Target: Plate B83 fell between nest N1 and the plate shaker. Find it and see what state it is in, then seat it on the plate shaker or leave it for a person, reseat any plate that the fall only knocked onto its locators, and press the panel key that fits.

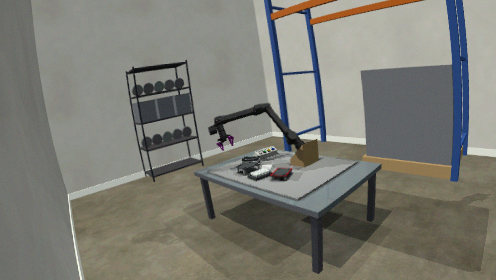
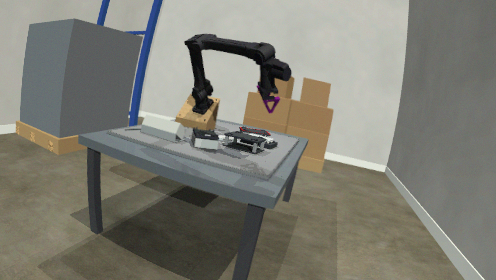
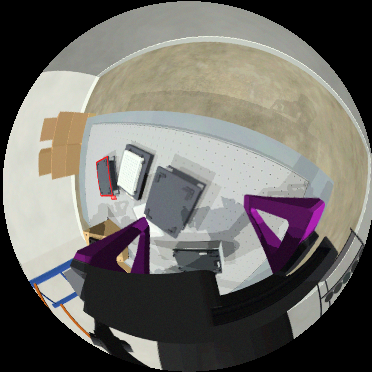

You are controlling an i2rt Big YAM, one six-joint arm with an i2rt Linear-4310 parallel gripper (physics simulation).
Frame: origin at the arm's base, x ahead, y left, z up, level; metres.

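Seen in the pictures: gripper, fingertip midpoint: (image 1: 228, 148) (image 2: 268, 107) (image 3: 195, 212); arm's base, origin of the base link: (image 1: 302, 148) (image 2: 203, 106).
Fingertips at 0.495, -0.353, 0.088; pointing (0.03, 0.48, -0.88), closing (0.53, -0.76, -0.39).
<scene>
Offsets run from my fingertips to a thing's top centre, as dx, dy, dz. "*": to the spot under its first point. Level surfaces: height alone.
My gripper (image 1: 226, 147) (image 2: 266, 104) (image 3: 195, 212) is open and empty, high above the table. A dark raised platform @[-0.106, +0.095, -0.151] (image 1: 247, 167) (image 2: 246, 137) (image 3: 175, 197) stands on light posts. Beside it a white plate @[-0.092, +0.275, -0.174] (image 1: 260, 172) (image 3: 131, 172) lies on a dark base. A red-rimmed dark unit @[-0.177, +0.431, -0.168] (image 1: 282, 173) (image 2: 256, 131) (image 3: 104, 177) stands beyond the plate. A white box with a dark top @[* -0.199, -0.109, -0.189] (image 2: 206, 143) (image 3: 197, 257) stands on the platform's other side. A white piece @[* -0.185, +0.126, -0.156] (image 3: 150, 221) shows partly beside the platform; I cannot tell what it is. The button panel @[-0.448, -0.100, -0.130] (image 1: 265, 151) (image 2: 161, 128) is wedge-shaped. Labels are unreadable.
The arm stands on a wooden block (image 1: 306, 154) (image 2: 197, 120) at the table's edge. Cardboard boxes (image 2: 310, 120) (image 3: 65, 150) are stacked beyond the table (image 1: 340, 191) (image 2: 165, 167). A blue rack post (image 1: 278, 75) rises behind. The units stand close together on a grey perforated board @[dz -0.213] (image 3: 225, 165).
</scene>
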